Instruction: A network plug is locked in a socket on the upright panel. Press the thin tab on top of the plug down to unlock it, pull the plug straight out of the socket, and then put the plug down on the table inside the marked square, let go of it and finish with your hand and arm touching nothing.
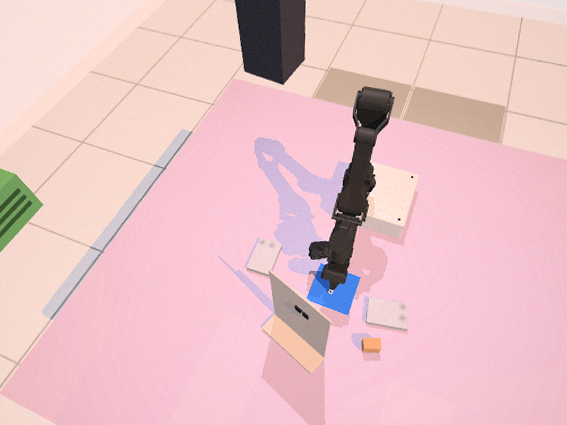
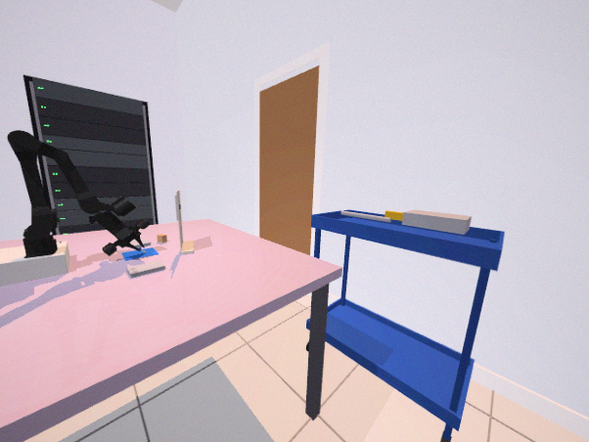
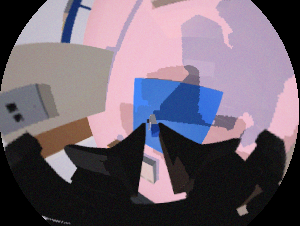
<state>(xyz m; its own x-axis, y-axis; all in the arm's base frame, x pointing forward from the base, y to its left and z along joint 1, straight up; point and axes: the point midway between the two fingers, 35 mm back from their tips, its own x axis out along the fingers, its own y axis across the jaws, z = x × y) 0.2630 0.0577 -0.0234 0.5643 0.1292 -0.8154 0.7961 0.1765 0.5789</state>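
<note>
My gripper tip is now right at the network plug. The rest, counted from my gripper tip: blue marked square (1 cm behind, 2 cm below); upright panel (17 cm ahead, 2 cm to the right, 11 cm above); small orange block (9 cm ahead, 15 cm to the left).
</note>
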